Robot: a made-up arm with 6 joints.
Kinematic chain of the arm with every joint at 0, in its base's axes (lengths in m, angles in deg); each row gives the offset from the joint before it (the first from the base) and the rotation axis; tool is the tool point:
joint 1: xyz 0 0 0.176 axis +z
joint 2: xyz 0 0.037 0 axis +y
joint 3: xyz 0 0 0.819 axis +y
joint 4: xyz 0 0 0.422 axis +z
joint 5: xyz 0 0 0 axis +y
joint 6: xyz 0 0 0.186 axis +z
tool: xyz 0 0 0
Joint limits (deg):
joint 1: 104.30..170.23
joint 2: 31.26..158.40
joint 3: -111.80..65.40
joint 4: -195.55..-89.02
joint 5: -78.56..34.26
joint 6: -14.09..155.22
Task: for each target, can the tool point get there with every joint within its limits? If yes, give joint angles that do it. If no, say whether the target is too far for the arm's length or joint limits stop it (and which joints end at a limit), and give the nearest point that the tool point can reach.
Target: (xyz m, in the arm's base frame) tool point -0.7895 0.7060 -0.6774
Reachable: yes | joints 131.69 134.14 -26.35 -146.95 -54.93 75.48
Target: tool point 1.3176 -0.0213 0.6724
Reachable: no: joint limits stop it (at a limit: joint 1, joint 2, joint 3) | nearest point 0.1673 -0.0331 0.9081 | short by 1.174 m
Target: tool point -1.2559 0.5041 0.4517
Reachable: yes | joints 157.15 79.86 -17.66 -185.70 -48.57 69.64
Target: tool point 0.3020 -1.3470 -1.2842
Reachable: no: too far | nearest point 0.0264 -0.2084 -0.9422 | short by 1.220 m
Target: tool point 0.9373 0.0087 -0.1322
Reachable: no: joint limits stop it (at a limit: joint 1, joint 2, joint 3, joint 5) | nearest point 0.1426 -0.0309 -0.7923 | short by 1.034 m
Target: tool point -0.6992 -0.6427 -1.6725
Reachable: no: too far | nearest point -0.4610 -0.0930 -1.1203 | short by 0.815 m
